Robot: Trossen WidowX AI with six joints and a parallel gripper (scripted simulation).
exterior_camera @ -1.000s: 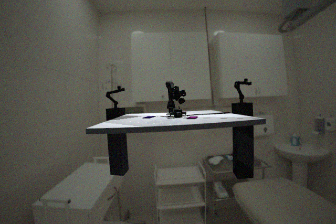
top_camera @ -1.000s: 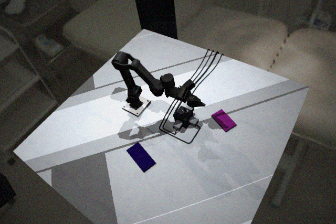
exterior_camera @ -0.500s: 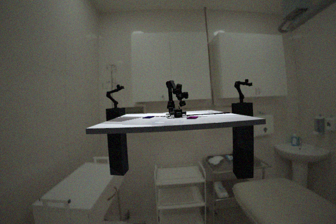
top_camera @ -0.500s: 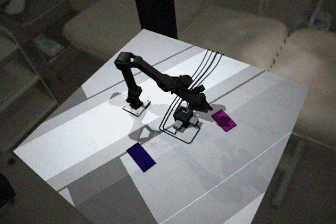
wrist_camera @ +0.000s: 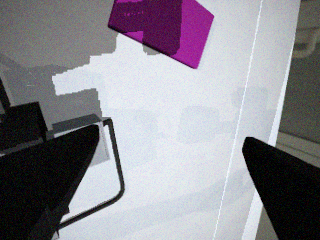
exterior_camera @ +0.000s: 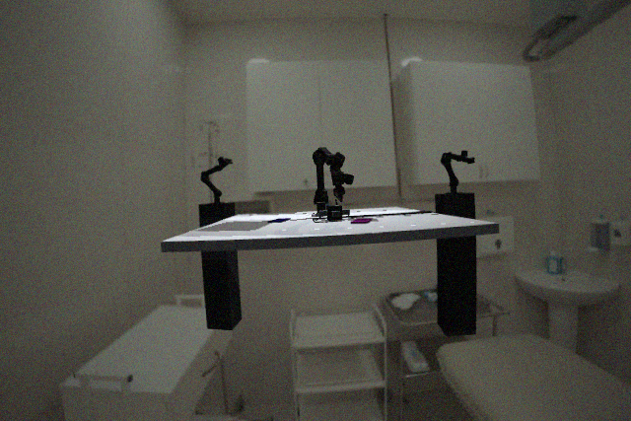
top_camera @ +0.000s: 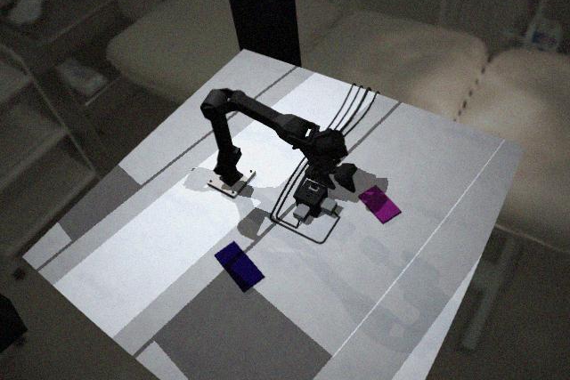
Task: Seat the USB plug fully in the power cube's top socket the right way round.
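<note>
My gripper tip is now 100 mm past the dark USB plug, 30 mm to the left of it and 30 mm above it. From my gripper tip the other things lie so: magenta card (120 mm below, 100 mm to the left, 70 mm ahead); then dark blue card (360 mm to the right, 120 mm below, 120 mm behind).
</note>
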